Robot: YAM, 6 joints.
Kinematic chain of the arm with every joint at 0, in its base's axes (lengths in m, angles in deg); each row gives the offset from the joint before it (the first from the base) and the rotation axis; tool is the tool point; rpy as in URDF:
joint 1: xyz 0 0 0.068 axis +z
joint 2: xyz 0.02 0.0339 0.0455 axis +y
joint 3: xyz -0.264 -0.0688 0 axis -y
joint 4: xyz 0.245 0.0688 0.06 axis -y
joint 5: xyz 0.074 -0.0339 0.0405 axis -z
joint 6: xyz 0.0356 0 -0.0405 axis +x
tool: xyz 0 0 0 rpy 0 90 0
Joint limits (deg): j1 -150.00..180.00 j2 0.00..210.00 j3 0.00..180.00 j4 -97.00..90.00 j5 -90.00..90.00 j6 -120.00..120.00
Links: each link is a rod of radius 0.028 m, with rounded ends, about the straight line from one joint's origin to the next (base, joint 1, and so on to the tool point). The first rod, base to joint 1, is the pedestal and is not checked.
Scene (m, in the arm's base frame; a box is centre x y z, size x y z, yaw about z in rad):
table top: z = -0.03
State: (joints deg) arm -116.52 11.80 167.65 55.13 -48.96 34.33
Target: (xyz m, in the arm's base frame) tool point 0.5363 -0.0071 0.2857
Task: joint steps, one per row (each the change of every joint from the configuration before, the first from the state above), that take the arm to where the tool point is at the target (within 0.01 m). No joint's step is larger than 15 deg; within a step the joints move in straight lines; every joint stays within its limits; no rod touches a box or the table.
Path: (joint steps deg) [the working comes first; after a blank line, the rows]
Joints at the target: -3.73 130.93 106.80 35.02 -51.26 34.33
Straight joint move there: clear.

1: 14.10 14.89 -7.61 -2.51 -0.29 0.00
2: 14.10 14.89 -7.60 -2.52 -0.29 0.00
3: 14.10 14.89 -7.61 -2.51 -0.28 0.00
4: 14.10 14.90 -7.61 -2.52 -0.29 0.00
5: 14.10 14.89 -7.60 -2.51 -0.29 0.00
6: 14.10 14.89 -7.61 -2.51 -0.29 0.00
7: 14.09 14.89 -7.61 -2.52 -0.28 0.00
8: 14.10 14.89 -7.60 -2.51 -0.29 0.00

